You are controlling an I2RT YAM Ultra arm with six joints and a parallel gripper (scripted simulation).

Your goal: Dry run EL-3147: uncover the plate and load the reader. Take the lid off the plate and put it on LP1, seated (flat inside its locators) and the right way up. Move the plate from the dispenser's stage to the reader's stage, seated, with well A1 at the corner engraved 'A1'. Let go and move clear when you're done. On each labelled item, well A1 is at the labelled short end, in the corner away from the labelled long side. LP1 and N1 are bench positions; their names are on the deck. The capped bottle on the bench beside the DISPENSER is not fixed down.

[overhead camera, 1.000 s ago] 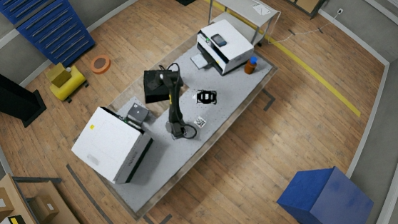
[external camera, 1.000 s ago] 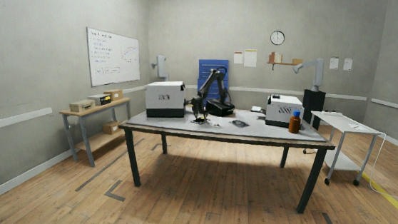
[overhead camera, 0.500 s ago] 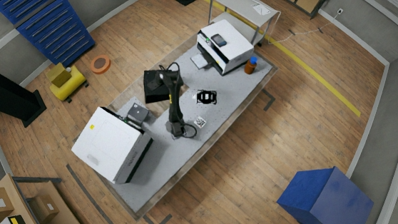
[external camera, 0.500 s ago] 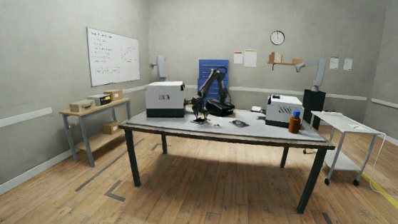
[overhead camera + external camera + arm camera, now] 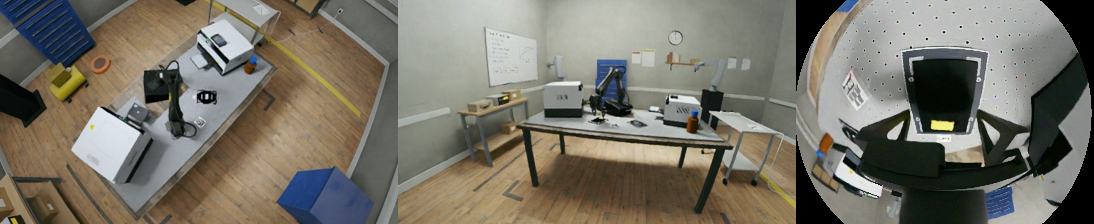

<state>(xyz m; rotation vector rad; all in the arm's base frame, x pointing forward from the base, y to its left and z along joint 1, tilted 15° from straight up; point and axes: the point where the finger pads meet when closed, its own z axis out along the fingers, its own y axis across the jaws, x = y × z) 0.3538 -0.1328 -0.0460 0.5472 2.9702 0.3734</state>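
The dark lidded plate lies 30 mm below my hand. From my hand the other things lie so: brown capped bottle 830 mm to the left, 70 mm above, 60 mm ahead.
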